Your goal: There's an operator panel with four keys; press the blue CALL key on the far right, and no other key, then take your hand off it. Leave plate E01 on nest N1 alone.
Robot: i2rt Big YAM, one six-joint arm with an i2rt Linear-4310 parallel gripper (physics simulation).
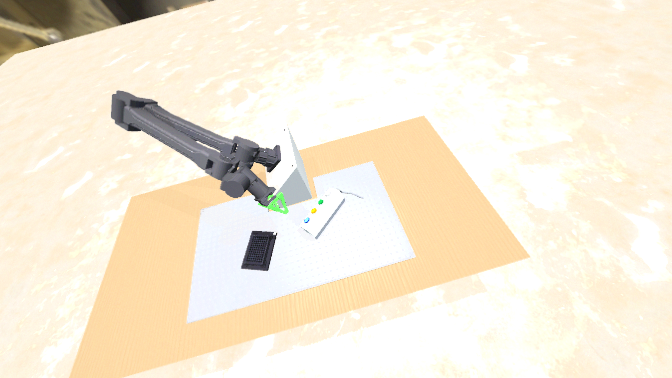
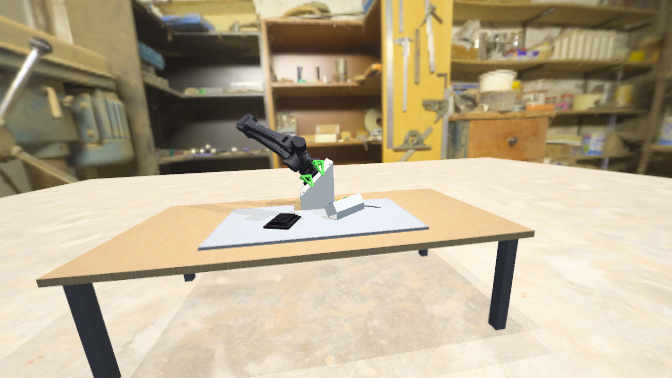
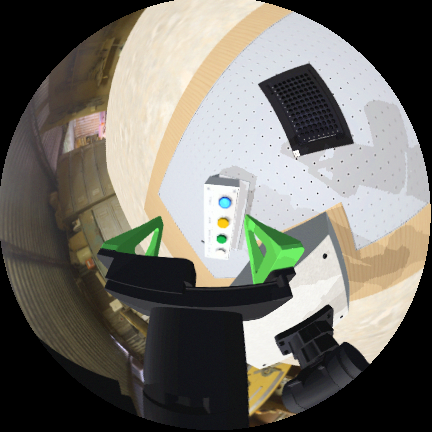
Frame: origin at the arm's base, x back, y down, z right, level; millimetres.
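Seen in the pictures: gripper, between the fingertips: (image 1: 282, 211) (image 2: 317, 180) (image 3: 202, 219); arm's base, origin of its link: (image 1: 274, 159) (image 2: 312, 176) (image 3: 304, 330).
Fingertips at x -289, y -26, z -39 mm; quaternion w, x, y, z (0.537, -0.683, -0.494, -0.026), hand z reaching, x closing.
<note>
Offsets run from my fingertips to a thing's top centre. "pt": to the spot under its first point. Level surfaces: height alone.
The white operator panel @[dx +32, dy +95, dz -131 mm] (image 1: 327, 216) (image 2: 348, 205) has a blue key @[dx -6, dy +106, dz -64 mm] (image 1: 307, 220) (image 3: 225, 202) at one end, then a yellow key @[dx +30, dy +104, dz -98 mm] (image 1: 314, 210) (image 3: 223, 222), a green key @[dx +65, dy +104, dz -134 mm] (image 1: 321, 202) (image 3: 221, 239) and a pale key @[dx +100, dy +104, dz -169 mm] (image 3: 221, 251). My gripper (image 1: 280, 204) (image 2: 317, 180) (image 3: 202, 219) is open and empty, its green fingers spread wide. It is raised above the board and stands apart from the panel, touching no key. The black plate @[dx -71, dy +152, dz +171 mm] (image 1: 259, 250) (image 2: 283, 221) (image 3: 306, 105) sits in its dark nest @[pt dx +6, dy +167, dz +153 mm] (image 3: 325, 147). Its labels are too small to read.
The arm's white and grey wedge mount (image 1: 297, 190) (image 2: 318, 196) (image 3: 320, 272) stands close behind the panel. A thin cable @[pt dx +99, dy +171, dz -290 mm] (image 1: 354, 194) (image 2: 372, 206) runs from the panel's far end. A perforated pale board @[dy +178 mm] (image 1: 360, 240) (image 2: 400, 220) lies on the wooden table @[dy +191 mm] (image 1: 450, 200) (image 2: 470, 224).
</note>
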